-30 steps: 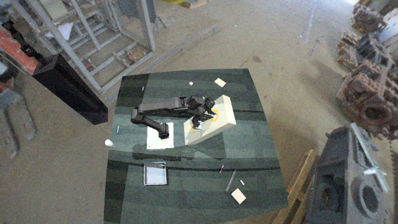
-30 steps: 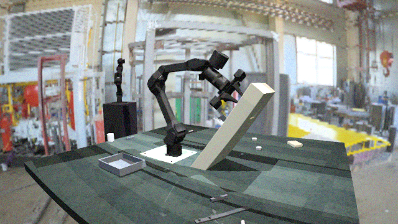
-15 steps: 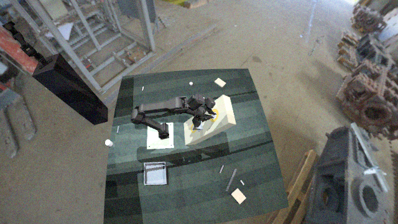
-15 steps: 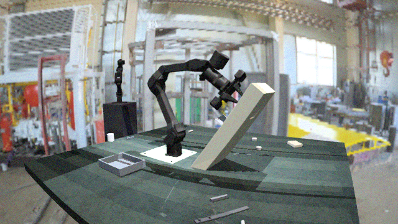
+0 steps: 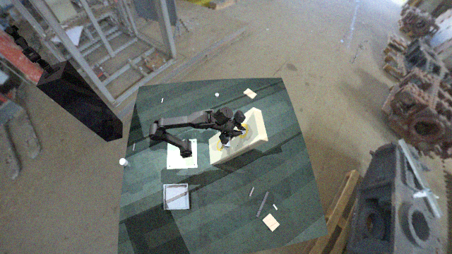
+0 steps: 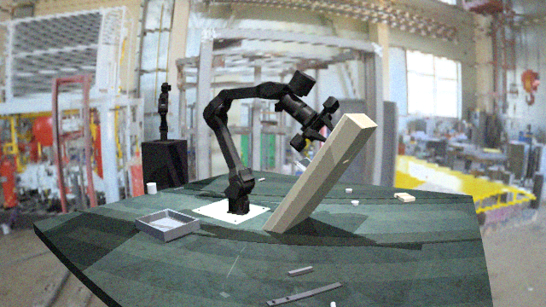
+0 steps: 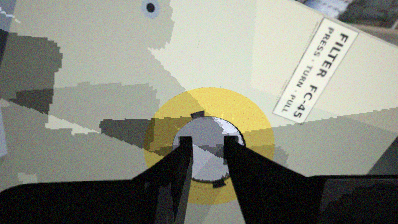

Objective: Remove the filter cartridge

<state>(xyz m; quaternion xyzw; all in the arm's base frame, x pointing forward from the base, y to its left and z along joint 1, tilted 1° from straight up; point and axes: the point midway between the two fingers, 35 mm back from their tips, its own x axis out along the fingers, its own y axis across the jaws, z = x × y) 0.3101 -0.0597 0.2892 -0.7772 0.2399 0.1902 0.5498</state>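
Right now the filter cartridge is 1 cm below my gripper tip and 1 cm ahead of it. Also, from my gripper tip: tan service panel 8 cm below, 4 cm behind, 1 cm to the left; grey tray 46 cm behind, 26 cm below, 20 cm to the right.
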